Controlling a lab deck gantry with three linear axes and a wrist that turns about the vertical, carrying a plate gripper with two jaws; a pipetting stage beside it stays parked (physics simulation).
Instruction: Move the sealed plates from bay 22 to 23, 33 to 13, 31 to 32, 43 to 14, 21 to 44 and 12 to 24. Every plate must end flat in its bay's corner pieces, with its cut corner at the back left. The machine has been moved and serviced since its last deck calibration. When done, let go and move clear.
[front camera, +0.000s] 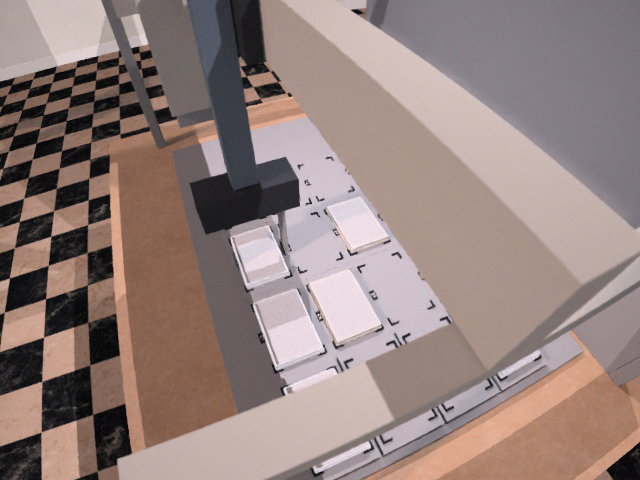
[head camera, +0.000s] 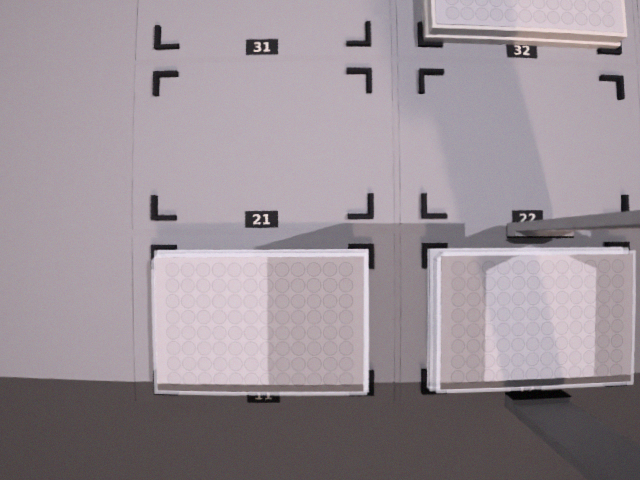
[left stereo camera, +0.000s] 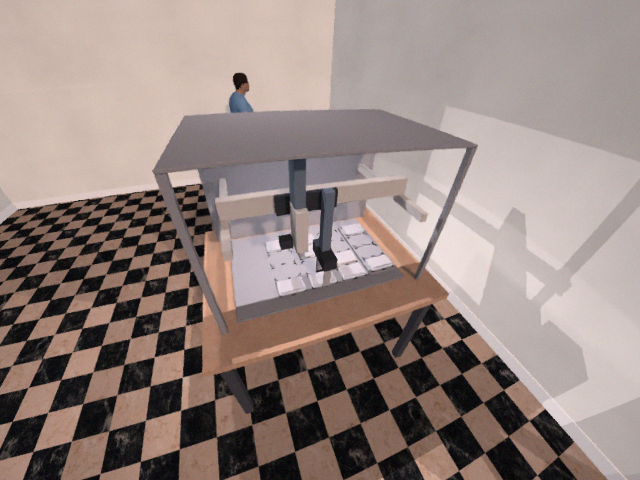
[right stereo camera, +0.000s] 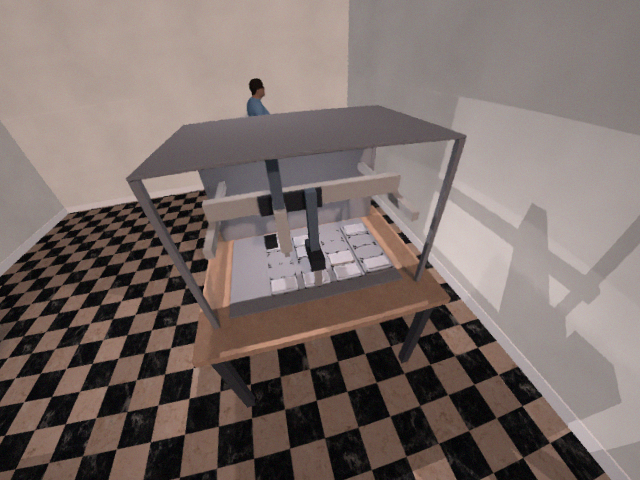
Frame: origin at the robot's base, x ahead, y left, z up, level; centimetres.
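Where they show: gripper, fingertip midpoint: (front camera: 259, 255) (head camera: 535, 315) (left stereo camera: 322, 277) (right stereo camera: 316, 277); robot's base, link origin: (head camera: 161, 384) (left stereo camera: 280, 296) (right stereo camera: 272, 295).
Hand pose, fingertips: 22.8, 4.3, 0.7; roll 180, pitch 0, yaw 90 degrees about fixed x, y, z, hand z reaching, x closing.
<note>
Each offset is from my fingertips to the top centre of the thing, as dx, dy, dz. "spot": to the spot under its first point.
My gripper (front camera: 261, 258) (head camera: 538, 313) is open, low over bay 12. Its jaws stand at the front and back of the sealed plate {-0.1, -0.2, +0.7} (front camera: 258, 258) (head camera: 537, 320), with a gap at the back edge in the head view. The front jaw is hard to see in the front view. A cream plate {-0.1, +21.2, +0.7} (front camera: 356, 224) (head camera: 522, 12) lies in bay 32 and another cream plate {+16.3, +10.5, +0.7} (front camera: 345, 307) in bay 23. White plates lie in bay 13 {spot: +17.1, +0.0, +0.7} (front camera: 289, 328), bay 14 {spot: +33.0, -0.3, +2.1} (left stereo camera: 379, 261) (right stereo camera: 376, 263) and bay 44 {spot: +32.3, +31.9, +2.1} (left stereo camera: 352, 228) (right stereo camera: 354, 228). Bays 21, 22 and 31 hold no plate. Cut corners are hard to make out.
A white plate {-16.5, -0.2, +0.7} (head camera: 261, 320) (left stereo camera: 291, 285) lies in bay 11, beside the gripper's plate. The parked pipetting stage (left stereo camera: 299, 229) (right stereo camera: 282, 229) hangs behind and left of the gripper. The gantry beam (left stereo camera: 367, 191) crosses above the deck. A person (left stereo camera: 240, 98) stands beyond the machine.
</note>
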